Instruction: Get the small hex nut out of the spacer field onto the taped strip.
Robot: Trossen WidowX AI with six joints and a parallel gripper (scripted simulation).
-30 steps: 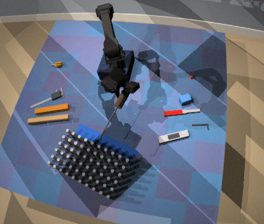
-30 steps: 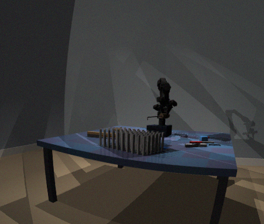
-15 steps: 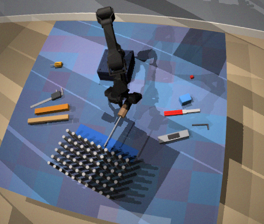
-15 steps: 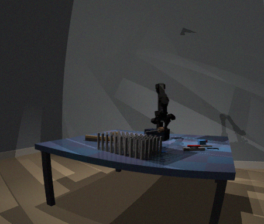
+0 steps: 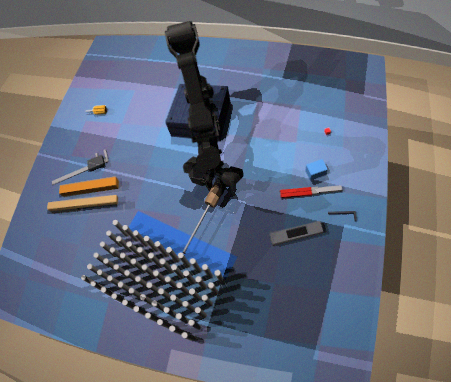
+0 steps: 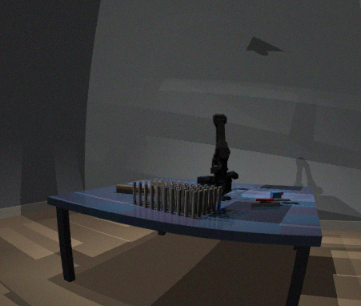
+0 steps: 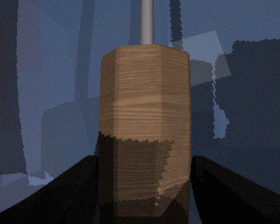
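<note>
Right now my gripper tip is 17 cm short of the blue taped strip, 10 cm to the left of it and 4 cm above it. Round my gripper tip: hook tool 10 cm ahead, 4 cm to the right; then grey plate 10 cm ahead, 26 cm to the left, 3 cm below; then red-handled tool 5 cm behind, 30 cm to the left, 3 cm below.
</note>
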